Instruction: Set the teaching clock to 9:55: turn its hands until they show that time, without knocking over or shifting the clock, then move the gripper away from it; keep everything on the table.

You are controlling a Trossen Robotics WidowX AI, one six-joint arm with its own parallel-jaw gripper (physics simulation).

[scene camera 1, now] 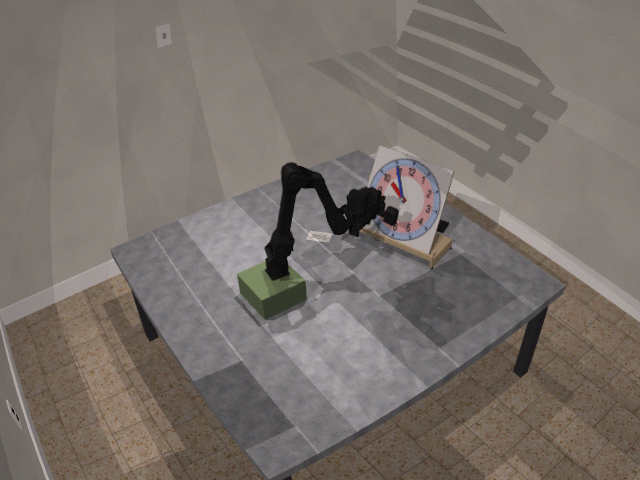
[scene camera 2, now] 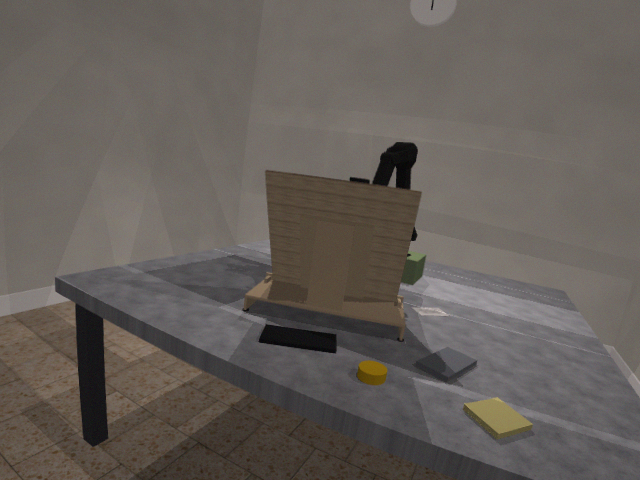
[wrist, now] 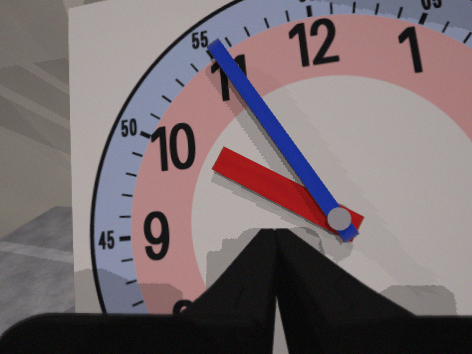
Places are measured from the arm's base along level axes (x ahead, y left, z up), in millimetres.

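Pixels of known places: gripper, between the fingertips: (scene camera 1: 384, 196) (wrist: 273, 242); arm's base, origin of its link: (scene camera 1: 277, 272).
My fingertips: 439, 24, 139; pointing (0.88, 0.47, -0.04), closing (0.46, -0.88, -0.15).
Note:
Ahead of a thing's pixels: the offset from my fingertips to its middle, as dx, dy, dz.
The teaching clock @[+86, +5, -40] (scene camera 1: 421, 193) (scene camera 2: 341, 242) (wrist: 400, 150) stands upright on its wooden base. Its long blue hand @[+94, +38, +6] (scene camera 1: 400, 180) (wrist: 280, 125) points at the 55 mark, by the 11. Its short red hand @[+85, +33, -25] (scene camera 1: 397, 190) (wrist: 260, 179) points at about the 10, under the blue hand. My gripper (scene camera 1: 397, 215) (wrist: 273, 242) is shut and empty, in front of the lower left part of the face. In the wrist view its tips show below the red hand, apart from both hands. Their distance from the face is hard to tell. In scene camera 2 the clock's board hides the gripper.
Behind the clock lie a black slab @[+248, +41, -222] (scene camera 1: 443, 226) (scene camera 2: 298, 338), an orange disc @[+271, +214, -217] (scene camera 2: 372, 373), a grey slab @[+120, +310, -222] (scene camera 2: 446, 363) and a yellow pad @[+248, +425, -221] (scene camera 2: 497, 416). A white card @[-170, +189, -226] (scene camera 1: 318, 236) (scene camera 2: 433, 311) lies between clock and arm. The arm stands on a green block (scene camera 1: 281, 299) (scene camera 2: 413, 268).

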